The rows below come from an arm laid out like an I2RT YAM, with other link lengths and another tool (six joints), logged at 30 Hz.
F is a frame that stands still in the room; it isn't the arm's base.
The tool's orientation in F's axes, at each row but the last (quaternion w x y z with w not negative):
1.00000, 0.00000, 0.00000, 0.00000
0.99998, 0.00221, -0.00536, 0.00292
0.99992, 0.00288, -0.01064, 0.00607
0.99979, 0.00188, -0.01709, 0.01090
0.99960, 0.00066, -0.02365, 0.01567
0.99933, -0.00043, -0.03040, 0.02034
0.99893, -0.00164, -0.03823, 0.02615
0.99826, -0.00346, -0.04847, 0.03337
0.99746, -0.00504, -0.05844, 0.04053
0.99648, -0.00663, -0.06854, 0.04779
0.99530, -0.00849, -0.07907, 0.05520
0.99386, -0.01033, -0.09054, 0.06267
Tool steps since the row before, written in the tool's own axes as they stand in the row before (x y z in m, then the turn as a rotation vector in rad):
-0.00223, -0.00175, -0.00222, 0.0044, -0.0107, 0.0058
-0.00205, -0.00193, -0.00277, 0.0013, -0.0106, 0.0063
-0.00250, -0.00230, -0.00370, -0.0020, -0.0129, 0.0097
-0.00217, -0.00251, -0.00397, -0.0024, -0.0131, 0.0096
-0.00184, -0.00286, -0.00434, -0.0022, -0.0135, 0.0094
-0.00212, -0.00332, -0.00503, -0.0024, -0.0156, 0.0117
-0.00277, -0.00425, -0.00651, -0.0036, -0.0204, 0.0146
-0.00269, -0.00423, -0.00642, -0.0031, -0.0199, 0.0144
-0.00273, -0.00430, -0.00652, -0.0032, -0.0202, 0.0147
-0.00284, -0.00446, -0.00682, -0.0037, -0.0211, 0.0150
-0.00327, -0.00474, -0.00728, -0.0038, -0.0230, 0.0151
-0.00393, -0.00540, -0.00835, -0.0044, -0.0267, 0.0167
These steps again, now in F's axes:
-0.00223, -0.00175, -0.00222, 0.0044, -0.0107, 0.0058
-0.00201, -0.00193, -0.00280, 0.0013, -0.0106, 0.0063
-0.00239, -0.00231, -0.00377, -0.0020, -0.0130, 0.0096
-0.00198, -0.00254, -0.00405, -0.0024, -0.0132, 0.0095
-0.00154, -0.00291, -0.00442, -0.0022, -0.0136, 0.0093
-0.00167, -0.00340, -0.00514, -0.0025, -0.0157, 0.0116
-0.00204, -0.00440, -0.00668, -0.0036, -0.0205, 0.0144
-0.00177, -0.00442, -0.00661, -0.0032, -0.0200, 0.0142
-0.00159, -0.00454, -0.00673, -0.0033, -0.0203, 0.0145
-0.00144, -0.00476, -0.00705, -0.0037, -0.0213, 0.0148
-0.00154, -0.00513, -0.00758, -0.0036, -0.0232, 0.0149
-0.00166, -0.00593, -0.00874, -0.0040, -0.0269, 0.0165

